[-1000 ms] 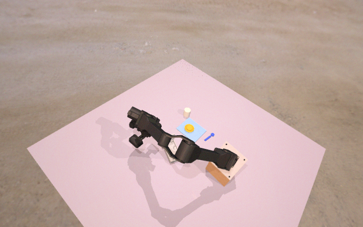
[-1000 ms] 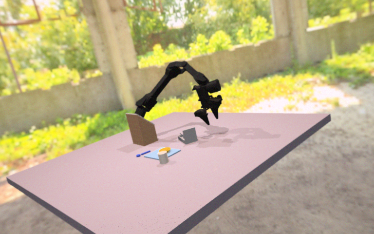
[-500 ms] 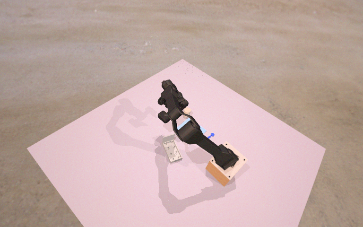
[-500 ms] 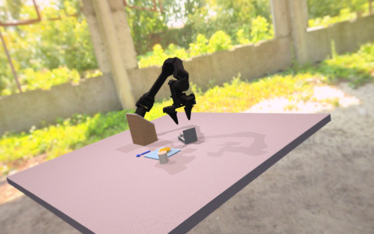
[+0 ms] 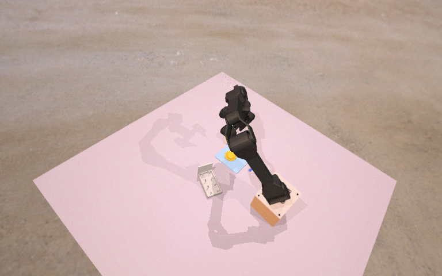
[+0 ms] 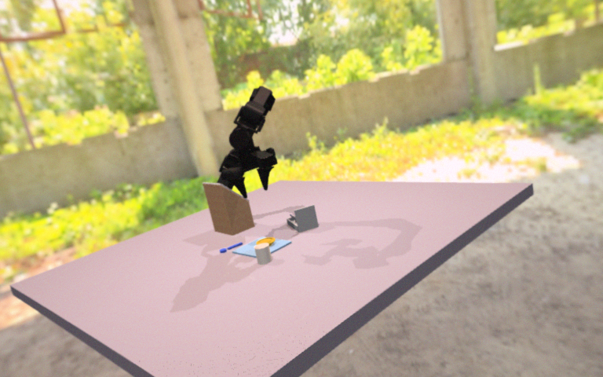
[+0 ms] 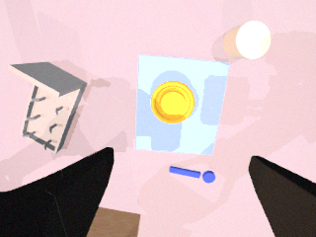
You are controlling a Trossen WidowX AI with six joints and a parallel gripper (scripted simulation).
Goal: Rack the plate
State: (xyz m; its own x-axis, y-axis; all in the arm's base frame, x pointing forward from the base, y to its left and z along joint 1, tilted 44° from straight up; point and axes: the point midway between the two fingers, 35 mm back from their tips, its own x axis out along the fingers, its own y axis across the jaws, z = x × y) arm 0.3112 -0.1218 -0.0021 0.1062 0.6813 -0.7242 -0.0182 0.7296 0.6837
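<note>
My gripper tip is now 160 mm above the yellow-orange plate and 10 mm past it. The rest, counted from my gripper tip: blue spoon 180 mm below, 140 mm behind, 60 mm to the right; then light blue mat 180 mm below, 20 mm behind, 10 mm to the right; then beige cup 150 mm below, 90 mm to the right, 90 mm ahead.
</note>
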